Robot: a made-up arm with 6 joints.
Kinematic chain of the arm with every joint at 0, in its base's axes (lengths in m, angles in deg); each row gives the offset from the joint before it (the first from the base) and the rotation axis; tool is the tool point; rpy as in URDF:
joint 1: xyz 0 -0.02 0.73 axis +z
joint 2: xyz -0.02 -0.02 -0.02 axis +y
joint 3: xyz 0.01 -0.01 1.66 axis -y
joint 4: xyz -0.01 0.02 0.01 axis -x
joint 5: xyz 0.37 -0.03 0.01 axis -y
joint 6: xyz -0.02 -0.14 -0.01 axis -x
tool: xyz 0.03 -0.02 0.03 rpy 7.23 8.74 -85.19
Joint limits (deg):
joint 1: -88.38..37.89
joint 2: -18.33..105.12
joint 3: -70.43..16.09
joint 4: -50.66..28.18
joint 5: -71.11..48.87
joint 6: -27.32..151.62
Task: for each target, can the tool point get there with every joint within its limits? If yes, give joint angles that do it. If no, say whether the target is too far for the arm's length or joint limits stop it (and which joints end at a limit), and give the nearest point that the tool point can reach.
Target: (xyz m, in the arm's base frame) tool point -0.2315 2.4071 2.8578
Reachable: no: too far | nearest point -0.1630 0.2915 2.5891 | short by 2.134 m
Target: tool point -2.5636 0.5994 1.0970
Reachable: no: too far | nearest point -0.4292 0.0837 1.9083 | short by 2.341 m
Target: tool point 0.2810 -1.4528 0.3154
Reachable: yes | joints -71.25 92.56 -25.00 -21.58 15.49 9.74
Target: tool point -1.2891 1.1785 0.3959
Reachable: no: joint limits stop it (at a limit: joint 2, joint 3, joint 4, joint 5, joint 6) | nearest point -0.3233 0.2806 1.9083 | short by 2.007 m
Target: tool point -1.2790 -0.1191 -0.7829
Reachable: no: joint limits stop it (at a limit: joint 1, joint 2) | nearest point -0.1667 -1.2916 0.0503 | short by 1.818 m
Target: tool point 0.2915 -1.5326 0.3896
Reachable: yes | joints -72.96 88.09 -27.22 6.77 -17.07 51.12
